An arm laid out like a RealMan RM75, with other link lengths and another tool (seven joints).
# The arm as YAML. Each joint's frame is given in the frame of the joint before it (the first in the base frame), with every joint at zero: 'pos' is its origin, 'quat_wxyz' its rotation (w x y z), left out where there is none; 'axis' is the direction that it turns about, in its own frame. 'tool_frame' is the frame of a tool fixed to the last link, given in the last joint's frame.
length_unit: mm
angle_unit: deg
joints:
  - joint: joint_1
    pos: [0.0, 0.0, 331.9]
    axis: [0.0, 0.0, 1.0]
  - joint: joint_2
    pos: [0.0, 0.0, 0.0]
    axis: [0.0, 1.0, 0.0]
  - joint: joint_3
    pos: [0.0, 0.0, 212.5]
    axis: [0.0, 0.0, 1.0]
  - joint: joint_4
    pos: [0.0, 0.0, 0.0]
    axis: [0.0, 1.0, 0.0]
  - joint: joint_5
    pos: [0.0, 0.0, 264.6]
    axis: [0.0, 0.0, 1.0]
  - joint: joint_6
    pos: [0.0, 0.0, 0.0]
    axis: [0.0, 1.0, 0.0]
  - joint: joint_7
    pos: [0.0, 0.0, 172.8]
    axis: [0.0, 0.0, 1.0]
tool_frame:
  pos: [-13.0, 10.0, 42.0]
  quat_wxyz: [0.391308, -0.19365, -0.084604, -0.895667]
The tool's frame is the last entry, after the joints.
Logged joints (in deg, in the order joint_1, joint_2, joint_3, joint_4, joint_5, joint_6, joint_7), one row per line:
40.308 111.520 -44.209 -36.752 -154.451 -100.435 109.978
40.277 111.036 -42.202 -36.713 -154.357 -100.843 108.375
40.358 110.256 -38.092 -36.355 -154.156 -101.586 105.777
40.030 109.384 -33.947 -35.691 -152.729 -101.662 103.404
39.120 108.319 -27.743 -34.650 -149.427 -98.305 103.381
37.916 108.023 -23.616 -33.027 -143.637 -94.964 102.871
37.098 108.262 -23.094 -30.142 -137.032 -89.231 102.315
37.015 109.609 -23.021 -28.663 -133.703 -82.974 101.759
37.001 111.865 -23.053 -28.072 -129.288 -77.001 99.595
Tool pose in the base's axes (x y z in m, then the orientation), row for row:
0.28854 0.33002 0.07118 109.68 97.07 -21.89
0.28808 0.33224 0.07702 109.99 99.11 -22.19
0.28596 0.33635 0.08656 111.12 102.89 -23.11
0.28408 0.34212 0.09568 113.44 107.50 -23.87
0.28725 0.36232 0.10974 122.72 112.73 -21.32
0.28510 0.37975 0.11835 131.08 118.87 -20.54
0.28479 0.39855 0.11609 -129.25 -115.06 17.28
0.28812 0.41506 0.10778 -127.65 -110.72 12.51
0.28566 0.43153 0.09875 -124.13 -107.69 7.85
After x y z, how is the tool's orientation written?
As a rotation vector, in degrees.
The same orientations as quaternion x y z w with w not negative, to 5 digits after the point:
0.71209 0.63022 -0.14212 0.27486
0.70917 0.63902 -0.14307 0.26127
0.70560 0.65334 -0.14675 0.23181
0.70447 0.66758 -0.14823 0.18998
0.72649 0.66735 -0.12621 0.10456
0.73573 0.66720 -0.11529 0.01623
-0.74217 -0.66069 0.09922 0.05316
-0.75017 -0.65067 0.07352 0.09202
-0.74762 -0.64861 0.04728 0.13467

